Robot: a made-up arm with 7 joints.
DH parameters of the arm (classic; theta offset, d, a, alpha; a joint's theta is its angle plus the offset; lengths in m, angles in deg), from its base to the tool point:
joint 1: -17.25 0 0.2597 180
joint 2: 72.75 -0.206 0.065 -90
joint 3: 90 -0.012 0.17 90
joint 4: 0 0.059 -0.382 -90
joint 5: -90 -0.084 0.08 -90
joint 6: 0 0.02 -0.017 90
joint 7: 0 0.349 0.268 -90
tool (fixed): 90 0.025 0 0
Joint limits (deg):
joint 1: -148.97..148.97
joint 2: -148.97..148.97
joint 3: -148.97..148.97
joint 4: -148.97..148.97
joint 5: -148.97..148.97
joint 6: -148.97..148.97
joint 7: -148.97..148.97
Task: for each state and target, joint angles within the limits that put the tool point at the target. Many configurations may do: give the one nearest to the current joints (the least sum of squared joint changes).
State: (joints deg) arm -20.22 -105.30 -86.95 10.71 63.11 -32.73 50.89
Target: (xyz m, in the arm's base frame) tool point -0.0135 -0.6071 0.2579
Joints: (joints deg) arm -50.10 -101.65 -91.48 -19.50 58.77 -28.83 31.97
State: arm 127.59 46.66 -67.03 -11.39 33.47 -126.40 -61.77
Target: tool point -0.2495 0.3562 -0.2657
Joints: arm 106.34 43.17 -37.01 -17.24 45.70 -124.89 -64.15
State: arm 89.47 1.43 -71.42 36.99 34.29 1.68 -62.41
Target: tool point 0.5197 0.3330 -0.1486
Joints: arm 82.33 -2.51 -36.78 52.63 40.06 30.77 -50.48
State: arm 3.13 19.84 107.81 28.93 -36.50 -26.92 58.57
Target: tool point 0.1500 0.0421 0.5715
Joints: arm 13.60 29.81 134.18 25.98 -39.01 -8.72 57.13
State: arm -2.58 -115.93 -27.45 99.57 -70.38 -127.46 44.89
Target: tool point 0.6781 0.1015 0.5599
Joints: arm -3.20 -111.63 -22.00 103.08 -74.98 -143.71 54.61
